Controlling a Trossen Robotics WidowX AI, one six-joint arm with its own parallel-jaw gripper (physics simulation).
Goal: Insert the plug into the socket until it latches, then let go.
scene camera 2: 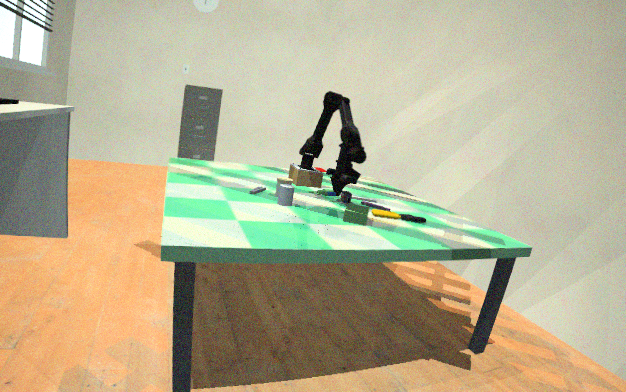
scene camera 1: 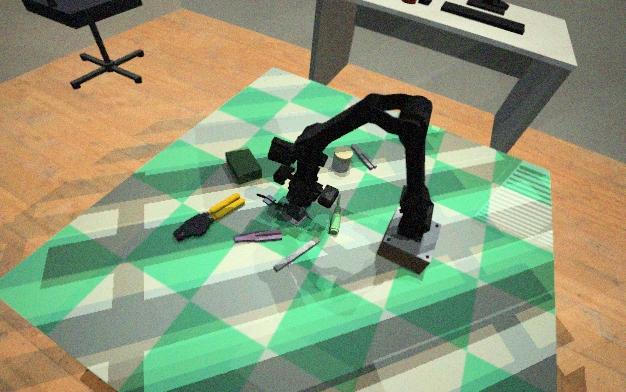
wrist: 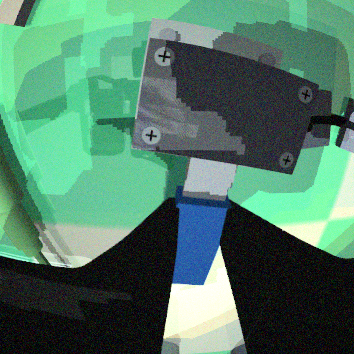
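Pixels of known places: gripper, fingertip midpoint: (scene camera 2: 336, 195) (wrist: 197, 207); arm's base at its link origin: (scene camera 2: 305, 168) (scene camera 1: 411, 229).
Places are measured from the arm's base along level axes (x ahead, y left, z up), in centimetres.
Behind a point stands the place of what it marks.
The blue plug (wrist: 199, 240) @[z -4.3, x 31.8, y 1.0 cm] (scene camera 2: 330, 194) @[z -5.1, x 32.3, y -1.4 cm] has a light grey metal tip, which points at the dark socket housing (wrist: 235, 110) @[z -3.6, x 32.6, y 6.1 cm] (scene camera 1: 297, 215) @[z -4.8, x 31.1, y 7.9 cm] (scene camera 2: 345, 197) @[z -5.4, x 34.7, y 4.5 cm]. In the wrist view the tip's far end meets the near edge of the housing, and a short length of metal shows between the blue body and the housing. The opening is hidden, so I cannot tell how far the tip is in. The housing looks turned slightly against the plug. My gripper (wrist: 197, 207) @[z -5.6, x 31.9, y 1.7 cm] (scene camera 1: 303, 205) @[z -5.6, x 31.9, y 1.7 cm] (scene camera 2: 338, 191) @[z -5.6, x 31.9, y 1.7 cm] is shut on the plug's blue body, low over the table.
A black cable (wrist: 325, 120) @[z -7.4, x 38.8, y 5.3 cm] leaves the housing's far side. A green bottle (scene camera 1: 335, 223) @[z -5.3, x 20.2, y 4.8 cm], a grey bar (scene camera 1: 296, 255) @[z -7.0, x 25.9, y 18.6 cm], a mauve tool (scene camera 1: 258, 236) @[z -6.7, x 38.0, y 18.4 cm] and yellow-handled pliers (scene camera 1: 210, 217) @[z -6.7, x 53.2, y 19.8 cm] lie around the socket. A green block (scene camera 1: 243, 165) @[z -4.0, x 55.1, y -0.8 cm] and a can (scene camera 1: 342, 160) @[z -1.9, x 27.2, y -17.6 cm] stand farther back.
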